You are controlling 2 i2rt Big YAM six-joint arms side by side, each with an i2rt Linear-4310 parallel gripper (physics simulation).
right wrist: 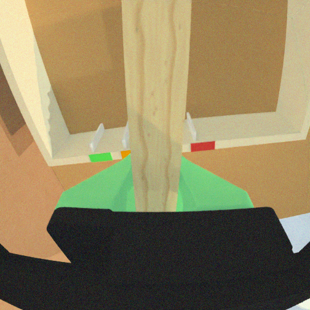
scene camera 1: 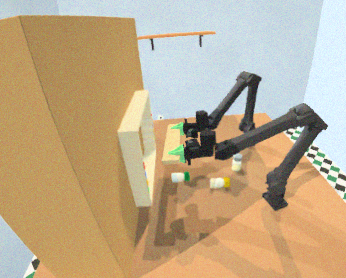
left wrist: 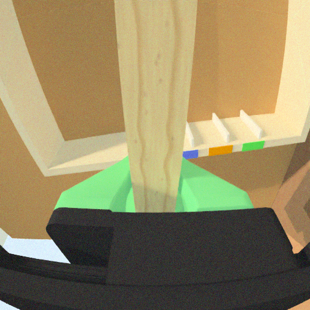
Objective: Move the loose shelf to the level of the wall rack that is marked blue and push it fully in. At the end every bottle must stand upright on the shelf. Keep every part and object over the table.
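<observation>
The loose shelf (scene camera 1: 171,142) (left wrist: 157,90) (right wrist: 156,90) is a pale wooden board held in front of the wall rack (scene camera 1: 135,170) (left wrist: 295,65) (right wrist: 299,65), with a gap between them in the scene view. My left gripper (scene camera 1: 176,153) (left wrist: 153,154) and my right gripper (scene camera 1: 176,127) (right wrist: 154,154) are both shut on the shelf. The blue mark (left wrist: 190,154) shows just right of the board in the left wrist view; in the right wrist view it does not show. A green-capped bottle (scene camera 1: 180,177) and a yellow-capped bottle (scene camera 1: 219,183) lie on their sides. A grey-capped bottle (scene camera 1: 237,162) stands upright.
The rack is mounted on a large brown panel (scene camera 1: 85,100). Orange (left wrist: 220,150), green (left wrist: 253,146) (right wrist: 100,157) and red (right wrist: 202,146) marks sit on its upright, beside small white ledges (left wrist: 251,123) (right wrist: 97,137). An orange wall shelf (scene camera 1: 182,35) hangs behind the table (scene camera 1: 240,230).
</observation>
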